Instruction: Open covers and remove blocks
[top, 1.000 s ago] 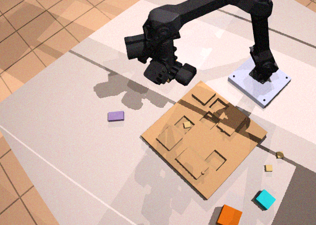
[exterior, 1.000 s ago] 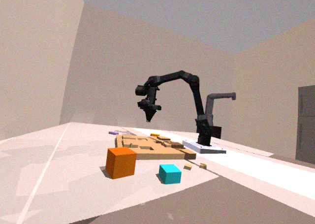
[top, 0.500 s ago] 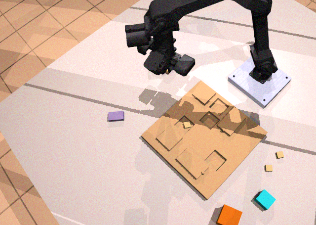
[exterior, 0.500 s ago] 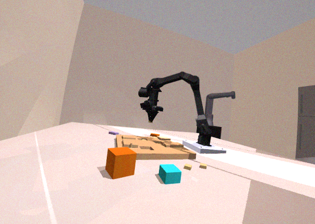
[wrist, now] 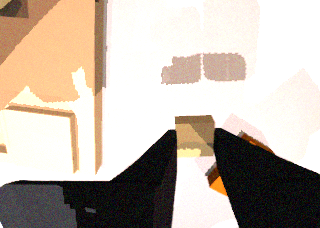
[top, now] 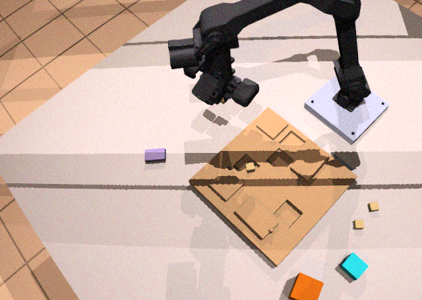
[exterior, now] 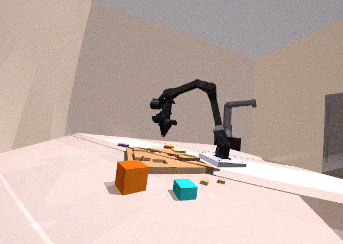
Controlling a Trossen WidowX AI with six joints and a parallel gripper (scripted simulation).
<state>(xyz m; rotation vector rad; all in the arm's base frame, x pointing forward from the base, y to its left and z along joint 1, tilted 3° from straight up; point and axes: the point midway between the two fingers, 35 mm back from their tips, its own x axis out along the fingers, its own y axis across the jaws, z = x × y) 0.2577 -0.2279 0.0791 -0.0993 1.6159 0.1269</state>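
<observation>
The tan puzzle board lies 20 cm to the left of my gripper tip, 6 cm below it and 6 cm ahead of it. The rest, counted from my gripper tip: orange cube: 45 cm to the left, 21 cm ahead, 6 cm below; then purple block: 21 cm ahead, 8 cm below, 5 cm to the right; then flat orange block: 8 cm below, 7 cm to the right, 7 cm behind.
</observation>
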